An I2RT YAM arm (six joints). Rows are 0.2 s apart.
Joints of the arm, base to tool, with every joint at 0 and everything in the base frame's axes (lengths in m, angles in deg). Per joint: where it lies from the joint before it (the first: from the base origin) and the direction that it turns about. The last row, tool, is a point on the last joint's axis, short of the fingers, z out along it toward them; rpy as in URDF.
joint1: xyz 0 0 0.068 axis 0 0 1
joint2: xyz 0.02 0.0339 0.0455 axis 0 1 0
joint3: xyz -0.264 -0.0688 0 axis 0 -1 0
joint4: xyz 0.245 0.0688 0.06 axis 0 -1 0
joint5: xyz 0.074 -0.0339 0.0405 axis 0 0 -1
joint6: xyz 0.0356 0 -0.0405 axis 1 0 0
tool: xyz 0 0 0 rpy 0 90 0
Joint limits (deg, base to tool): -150..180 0..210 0..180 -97..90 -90..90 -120..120
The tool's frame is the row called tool.
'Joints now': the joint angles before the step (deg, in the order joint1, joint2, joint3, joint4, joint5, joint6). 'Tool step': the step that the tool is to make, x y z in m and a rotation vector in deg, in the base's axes. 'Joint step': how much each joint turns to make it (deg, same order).
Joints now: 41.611, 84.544, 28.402, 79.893, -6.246, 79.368
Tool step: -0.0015, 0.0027, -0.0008, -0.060, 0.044, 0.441
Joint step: 0.634, 0.301, 0.058, 0.160, 0.170, -0.092
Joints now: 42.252, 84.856, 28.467, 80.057, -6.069, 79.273
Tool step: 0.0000, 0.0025, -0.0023, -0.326, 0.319, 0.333
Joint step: 0.377, 0.650, 0.108, 0.082, 0.031, -0.041
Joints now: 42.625, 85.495, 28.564, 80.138, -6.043, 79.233
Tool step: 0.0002, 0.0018, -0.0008, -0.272, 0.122, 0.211
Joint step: 0.236, 0.340, 0.210, -0.158, -0.023, -0.118
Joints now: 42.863, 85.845, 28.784, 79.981, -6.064, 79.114
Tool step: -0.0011, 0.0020, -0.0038, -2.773, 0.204, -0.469
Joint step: 0.465, -0.285, -0.189, -2.359, 0.167, -2.109
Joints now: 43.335, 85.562, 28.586, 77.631, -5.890, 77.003
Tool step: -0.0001, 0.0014, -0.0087, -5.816, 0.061, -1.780
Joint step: 0.298, -0.309, -0.449, -4.360, 0.652, -4.641
